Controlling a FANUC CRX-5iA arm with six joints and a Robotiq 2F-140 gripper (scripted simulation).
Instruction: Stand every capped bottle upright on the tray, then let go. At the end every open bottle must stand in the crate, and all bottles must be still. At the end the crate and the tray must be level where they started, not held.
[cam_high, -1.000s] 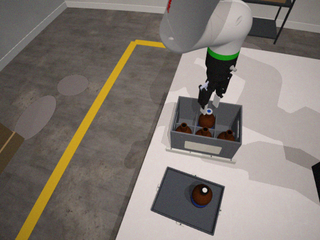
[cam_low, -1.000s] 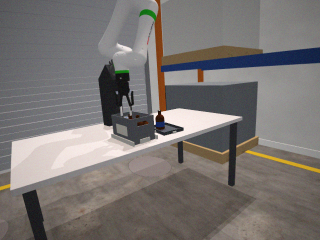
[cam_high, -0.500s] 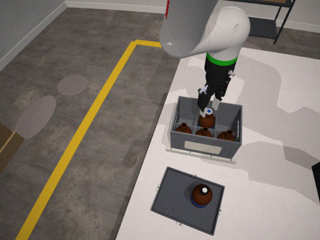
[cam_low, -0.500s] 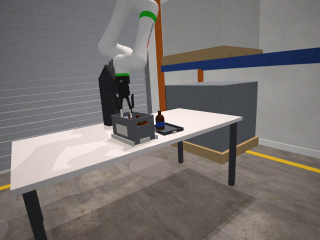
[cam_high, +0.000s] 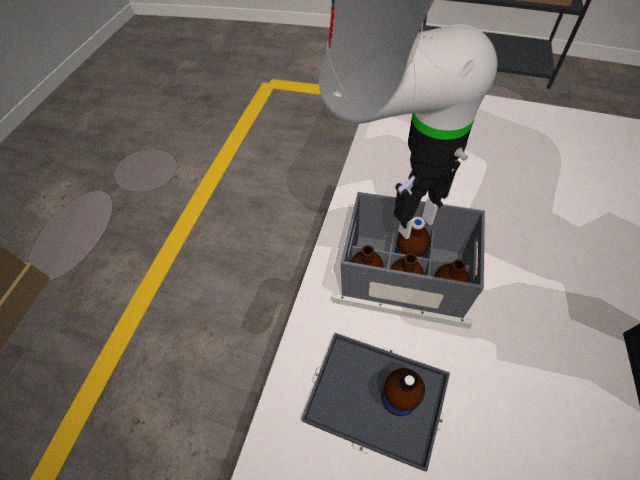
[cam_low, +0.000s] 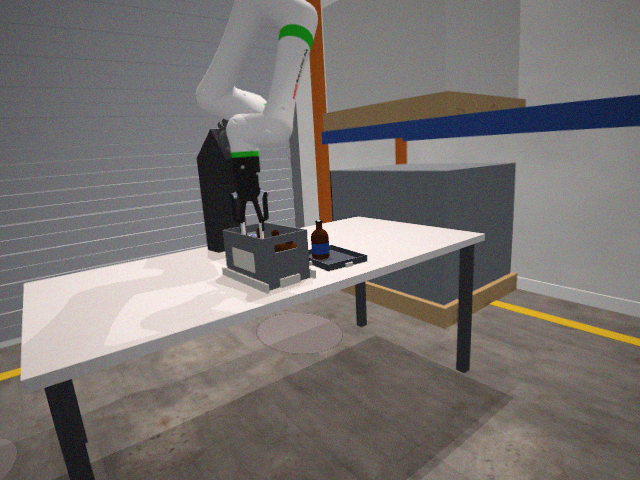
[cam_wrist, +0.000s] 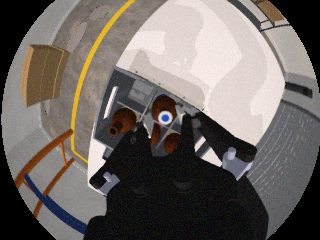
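The grey crate lies 90 mm below my hand, 40 mm to the left of it and 10 mm behind it. The rest, counted from my hand: flat tray: 340 mm to the left, 160 mm below, 40 mm behind.
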